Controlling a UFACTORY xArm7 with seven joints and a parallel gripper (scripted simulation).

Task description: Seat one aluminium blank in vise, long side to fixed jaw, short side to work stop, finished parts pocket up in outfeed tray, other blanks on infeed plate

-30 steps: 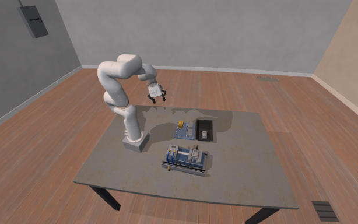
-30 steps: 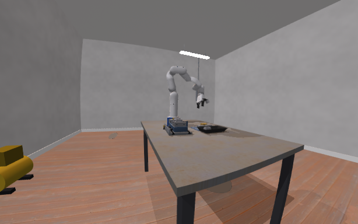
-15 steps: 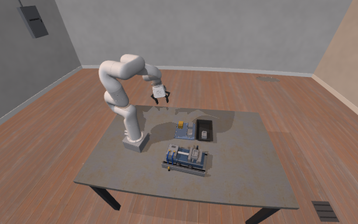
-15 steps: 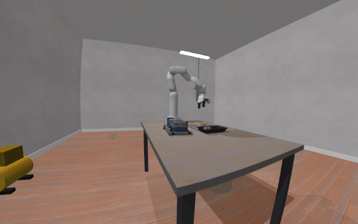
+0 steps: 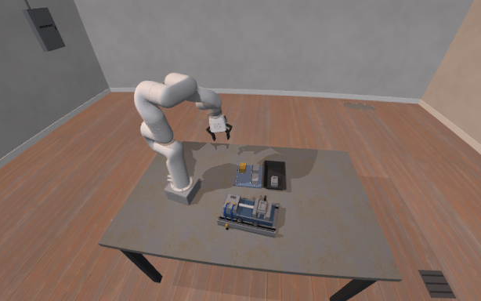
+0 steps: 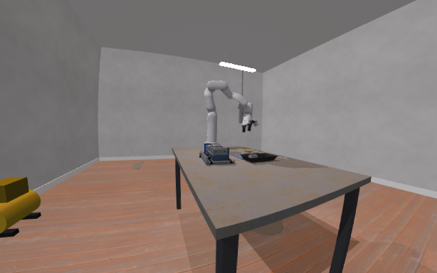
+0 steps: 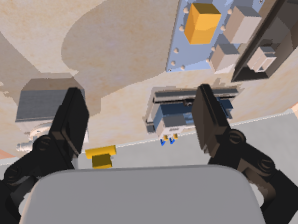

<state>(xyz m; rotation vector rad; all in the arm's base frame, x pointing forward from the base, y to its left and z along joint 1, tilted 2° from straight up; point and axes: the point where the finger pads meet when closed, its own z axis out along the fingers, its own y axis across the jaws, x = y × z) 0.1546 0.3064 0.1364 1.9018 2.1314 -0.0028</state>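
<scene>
My hand is 15 cm short of the brass blank, 4 cm to the left of it and 19 cm above it. The rest, counted from my hand: white piston rod (24 cm ahead, 37 cm to the right, 14 cm below); then vise (26 cm ahead, 37 cm to the right, 18 cm below).
</scene>
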